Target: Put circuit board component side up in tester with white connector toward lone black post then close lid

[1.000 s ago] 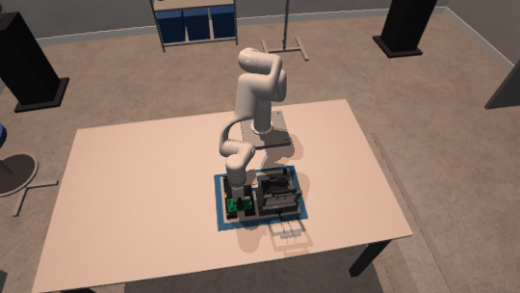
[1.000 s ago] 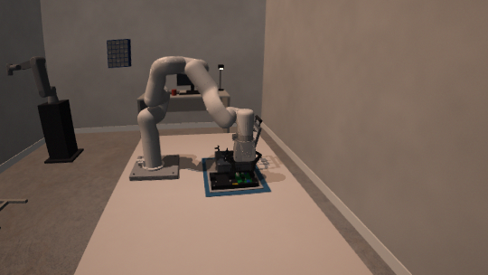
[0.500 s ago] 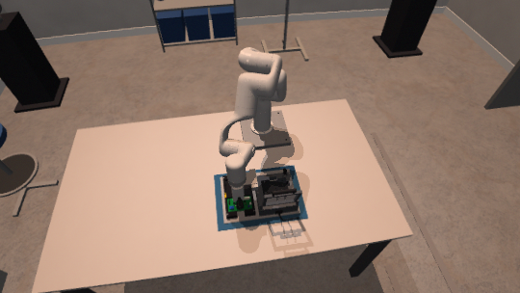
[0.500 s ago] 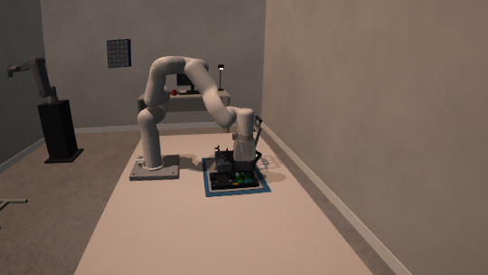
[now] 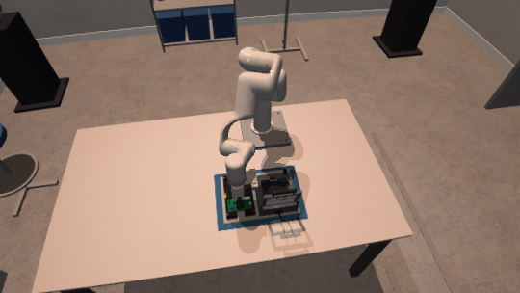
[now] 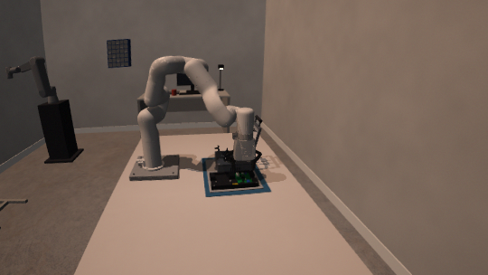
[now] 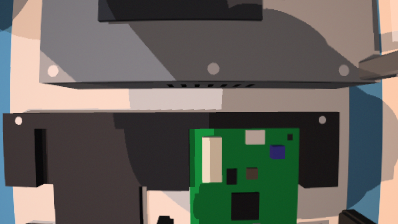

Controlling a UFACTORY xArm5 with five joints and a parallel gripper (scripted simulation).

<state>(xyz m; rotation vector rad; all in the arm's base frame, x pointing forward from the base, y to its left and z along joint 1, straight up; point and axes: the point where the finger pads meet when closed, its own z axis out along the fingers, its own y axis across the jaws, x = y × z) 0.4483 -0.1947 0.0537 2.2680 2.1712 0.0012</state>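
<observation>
My gripper is now 5 cm above the green circuit board. The rest, counted from my hand: lid: 17 cm to the left, 11 cm above, 9 cm ahead; then black post: 23 cm to the left, 9 cm behind, 1 cm above.
</observation>
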